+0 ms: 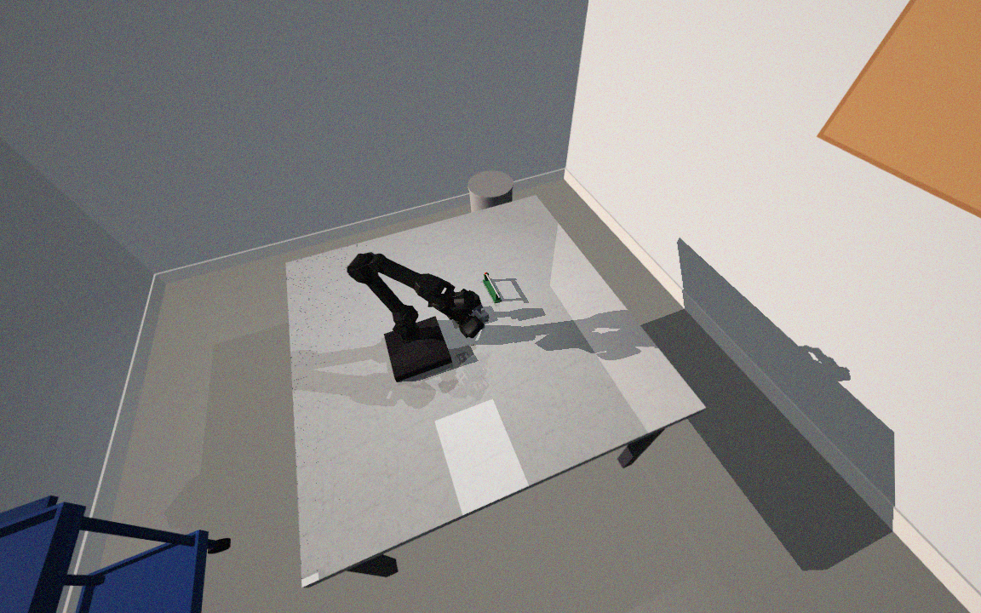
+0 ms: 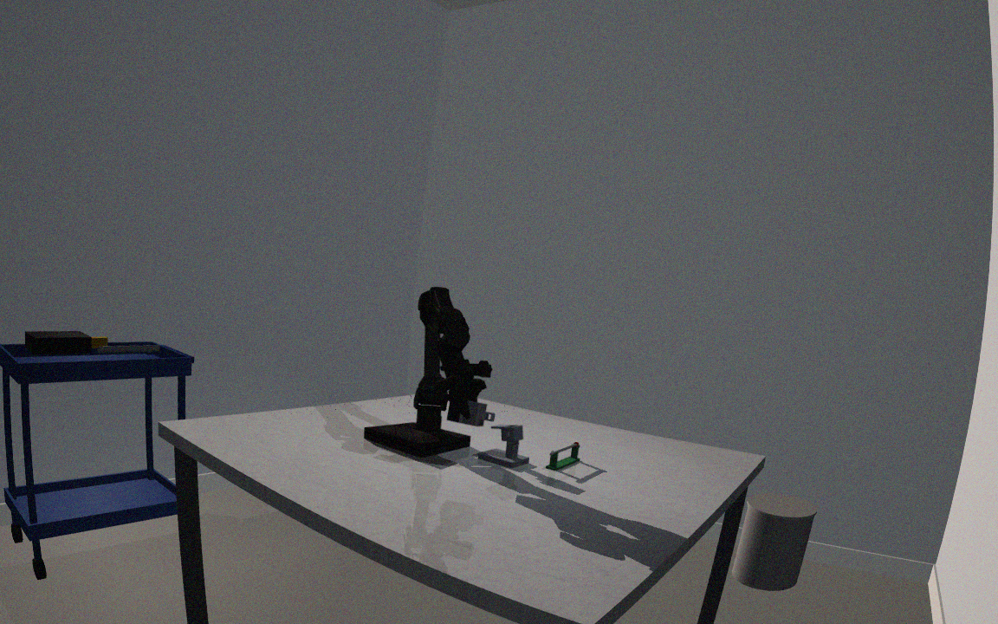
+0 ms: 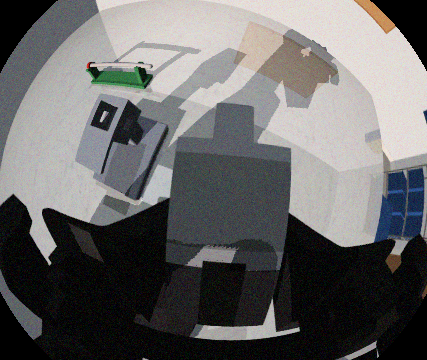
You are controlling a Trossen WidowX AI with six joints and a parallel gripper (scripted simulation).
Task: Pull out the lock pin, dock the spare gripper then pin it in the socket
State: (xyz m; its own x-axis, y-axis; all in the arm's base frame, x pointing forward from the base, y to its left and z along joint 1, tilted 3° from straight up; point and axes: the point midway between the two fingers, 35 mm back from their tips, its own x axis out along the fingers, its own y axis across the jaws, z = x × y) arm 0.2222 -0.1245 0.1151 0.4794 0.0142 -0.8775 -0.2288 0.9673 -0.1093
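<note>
The mount lies 30 mm ahead of my gripper tip, 130 mm to the left of it and 80 mm below it. Also, from my gripper tip: spare gripper (10 mm above); green rack (150 mm ahead, 230 mm to the left, 100 mm below).
</note>
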